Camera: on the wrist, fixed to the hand. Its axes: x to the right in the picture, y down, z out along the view.
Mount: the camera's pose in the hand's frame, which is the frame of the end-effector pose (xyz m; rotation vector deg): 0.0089 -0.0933 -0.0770 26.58 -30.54 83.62
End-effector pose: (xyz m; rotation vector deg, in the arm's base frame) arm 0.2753 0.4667 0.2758 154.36 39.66 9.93
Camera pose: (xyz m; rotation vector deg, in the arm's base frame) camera 0.2261 0.5709 0.3136 -150.45 83.66 20.87
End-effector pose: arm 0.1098 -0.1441 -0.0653 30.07 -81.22 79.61
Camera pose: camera 0.2142 -0.0928 -0.0308 -1.70 88.22 -128.77
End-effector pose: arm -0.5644 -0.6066 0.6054 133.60 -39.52 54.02
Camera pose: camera -0.5366 -0.4920 0.6337 -86.64 111.67 -39.78
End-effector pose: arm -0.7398 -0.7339 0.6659 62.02 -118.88 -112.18
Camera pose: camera -0.6672 -0.7965 0.5916 -54.43 -134.00 -56.55
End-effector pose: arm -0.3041 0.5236 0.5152 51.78 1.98 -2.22
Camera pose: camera -0.3008 0.5263 0.3940 67.09 -66.79 63.37
